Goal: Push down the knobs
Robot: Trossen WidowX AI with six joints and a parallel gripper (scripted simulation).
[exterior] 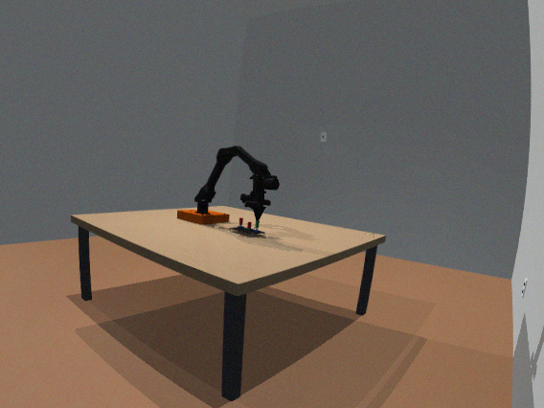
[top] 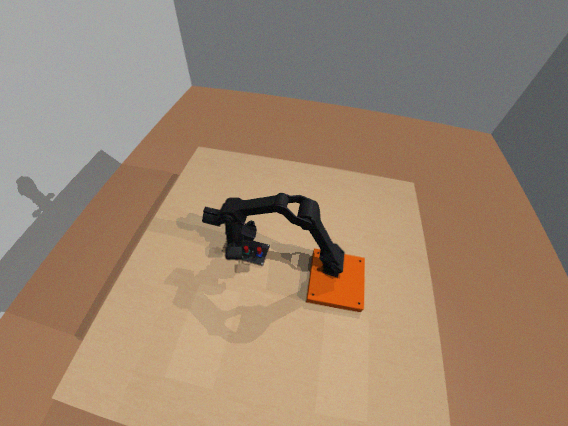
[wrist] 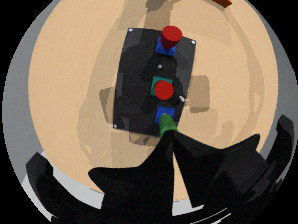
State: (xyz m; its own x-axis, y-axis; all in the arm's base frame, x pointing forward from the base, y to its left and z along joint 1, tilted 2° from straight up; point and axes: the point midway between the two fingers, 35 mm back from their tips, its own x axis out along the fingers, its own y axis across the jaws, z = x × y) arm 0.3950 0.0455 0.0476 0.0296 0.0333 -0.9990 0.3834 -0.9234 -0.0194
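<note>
Now: the green knob 1 cm below my gripper tip. Round my gripper tip: red knob (9 cm behind, 2 cm to the right, 2 cm below).
</note>
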